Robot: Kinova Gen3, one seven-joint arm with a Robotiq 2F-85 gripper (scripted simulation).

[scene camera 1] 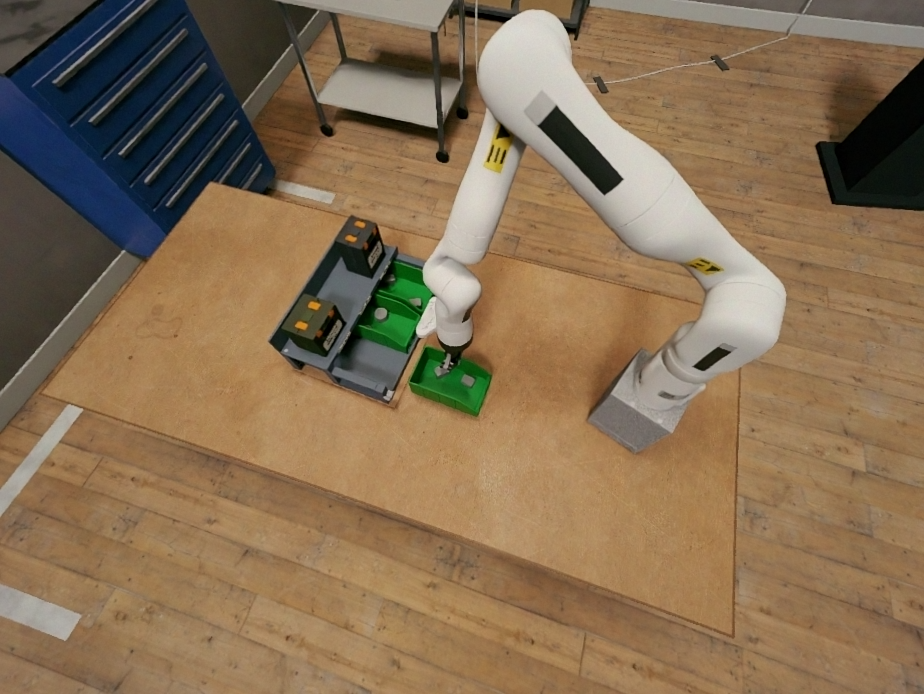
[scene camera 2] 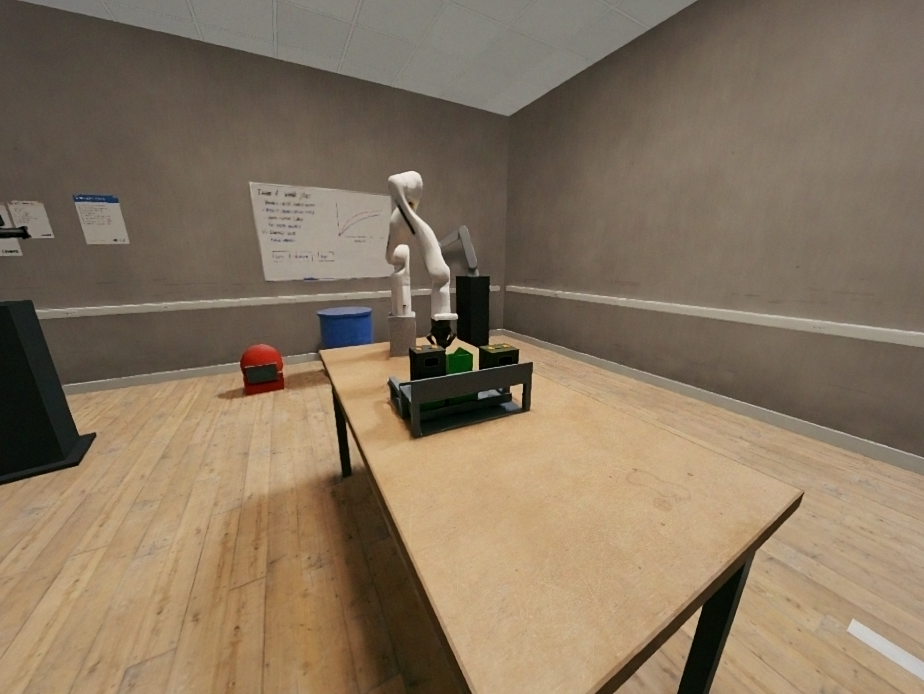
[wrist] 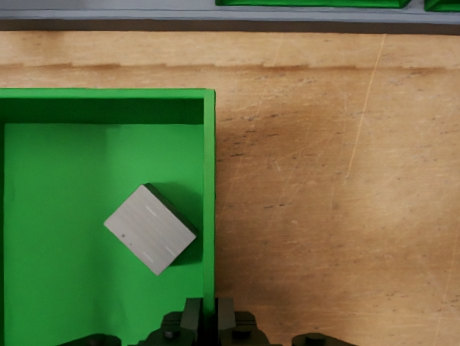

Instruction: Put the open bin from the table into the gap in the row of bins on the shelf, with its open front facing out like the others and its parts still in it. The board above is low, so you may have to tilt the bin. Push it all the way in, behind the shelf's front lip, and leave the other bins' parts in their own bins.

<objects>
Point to a grey part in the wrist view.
147,223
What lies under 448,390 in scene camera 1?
A green bin.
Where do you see a green bin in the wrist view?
80,153
</objects>
